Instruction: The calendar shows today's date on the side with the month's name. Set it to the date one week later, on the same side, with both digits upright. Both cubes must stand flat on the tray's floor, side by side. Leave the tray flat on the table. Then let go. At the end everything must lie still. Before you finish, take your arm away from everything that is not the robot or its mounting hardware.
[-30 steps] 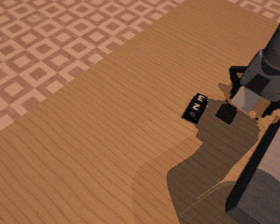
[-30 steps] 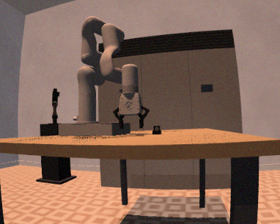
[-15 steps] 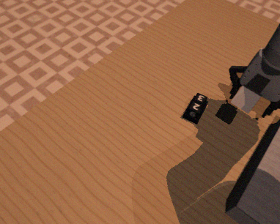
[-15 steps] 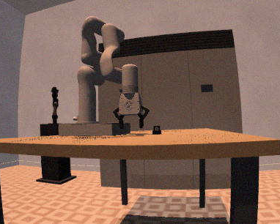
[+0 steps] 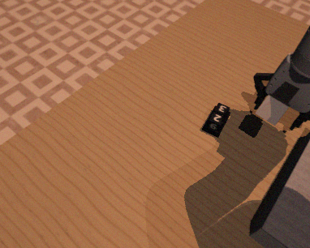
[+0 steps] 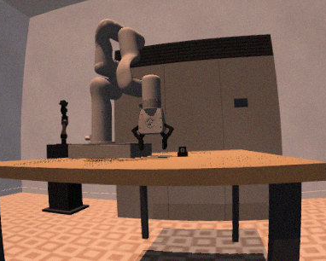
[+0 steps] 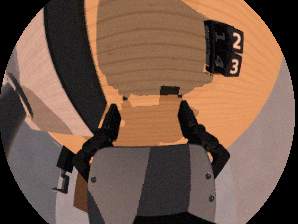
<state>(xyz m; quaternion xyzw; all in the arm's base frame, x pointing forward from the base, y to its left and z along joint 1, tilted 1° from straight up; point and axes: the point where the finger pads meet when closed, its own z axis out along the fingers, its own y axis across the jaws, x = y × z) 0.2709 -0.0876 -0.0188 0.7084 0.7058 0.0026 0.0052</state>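
Right now the black digit cube is 10 cm ahead of my hand, 10 cm to the left of it and 2 cm below it. Round my hand: black cube: 11 cm ahead, 7 cm to the left, 2 cm below.
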